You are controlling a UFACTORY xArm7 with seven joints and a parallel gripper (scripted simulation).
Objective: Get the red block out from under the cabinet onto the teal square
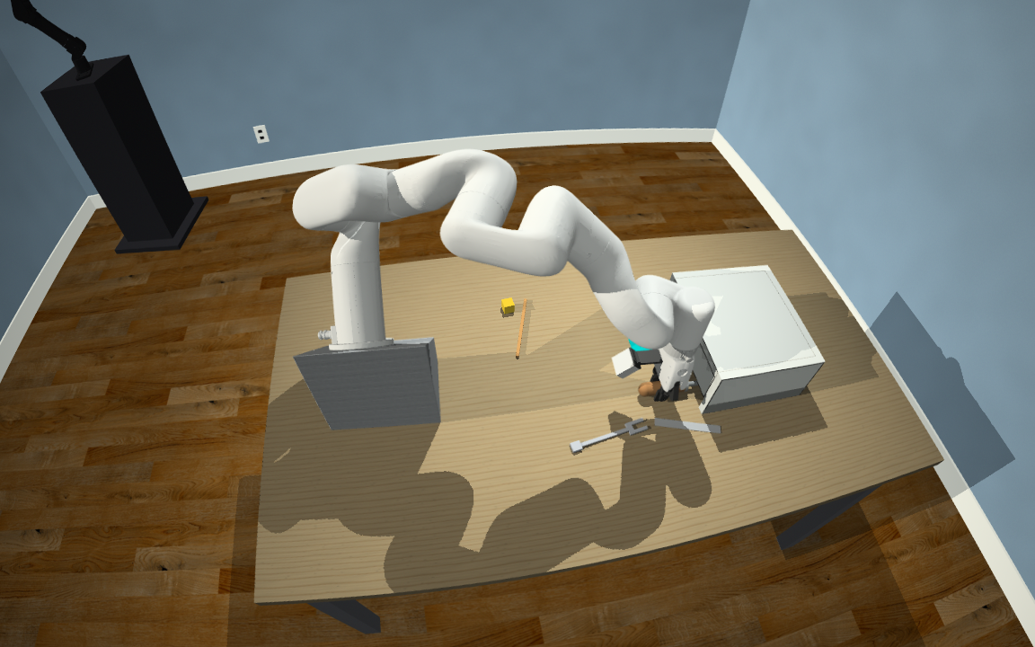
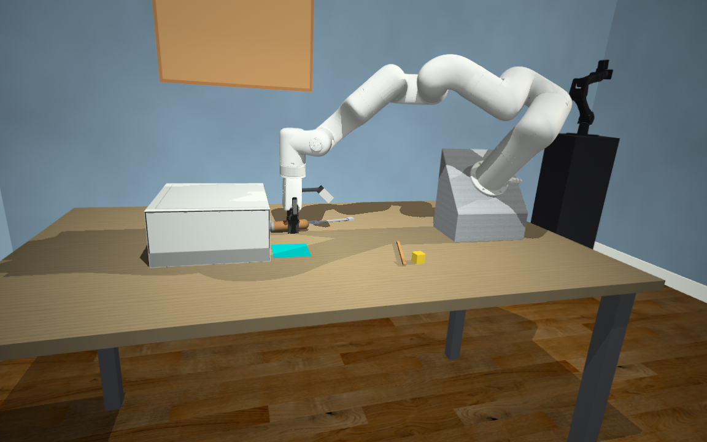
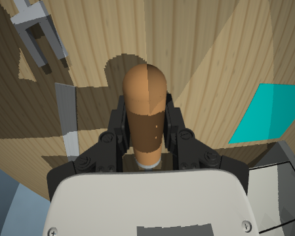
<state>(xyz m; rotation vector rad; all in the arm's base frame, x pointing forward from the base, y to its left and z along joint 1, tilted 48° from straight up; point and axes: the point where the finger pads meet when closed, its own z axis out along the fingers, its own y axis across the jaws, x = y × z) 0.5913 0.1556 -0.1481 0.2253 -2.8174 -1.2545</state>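
Right now my hand is 160 mm to the right of the teal square, 20 mm above it and 10 mm short of it. Round my hand: grey forked tool 130 mm behind, 100 mm to the right, 20 mm below; then hooked tool with wooden handle 120 mm ahead, 50 mm to the left, 10 mm below; then flat grey bar 90 mm to the right, 50 mm ahead, 20 mm below.
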